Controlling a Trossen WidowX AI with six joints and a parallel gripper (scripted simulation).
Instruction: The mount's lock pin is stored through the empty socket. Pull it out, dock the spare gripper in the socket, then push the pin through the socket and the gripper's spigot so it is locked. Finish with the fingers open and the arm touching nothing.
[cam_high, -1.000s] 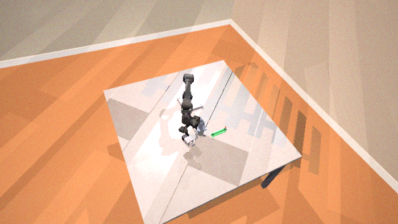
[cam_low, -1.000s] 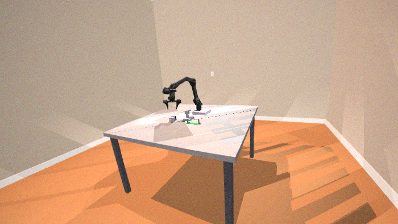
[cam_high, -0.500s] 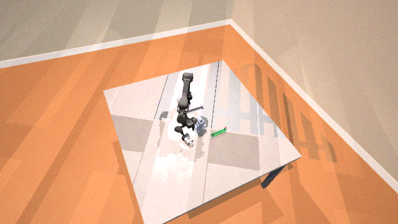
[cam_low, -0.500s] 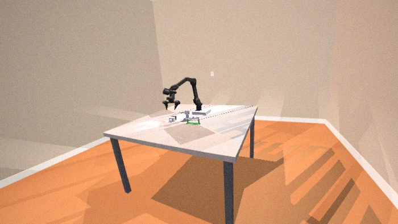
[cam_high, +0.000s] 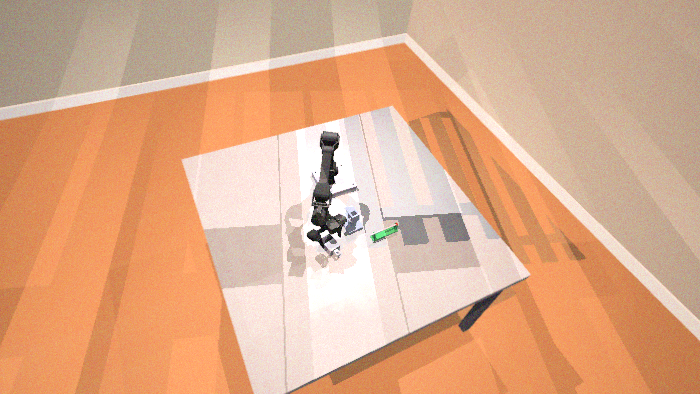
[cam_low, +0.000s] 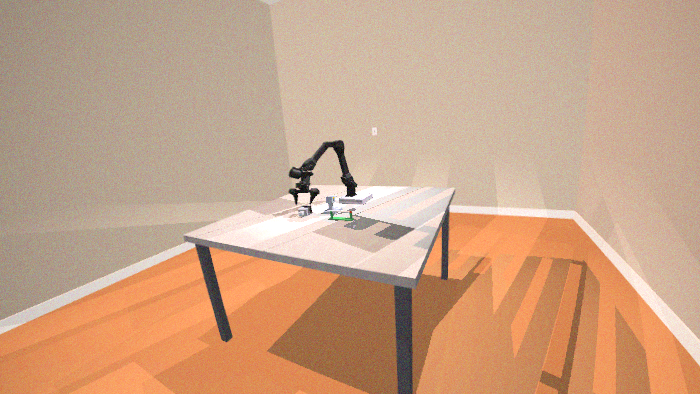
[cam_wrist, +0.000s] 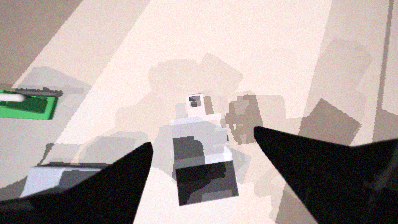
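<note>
The spare gripper is 40 mm below my gripper tip. The rest, counted from my gripper tip: mount: 120 mm behind, 130 mm to the left, 10 mm below; green pin holder: 40 mm behind, 270 mm to the left, 40 mm below.
</note>
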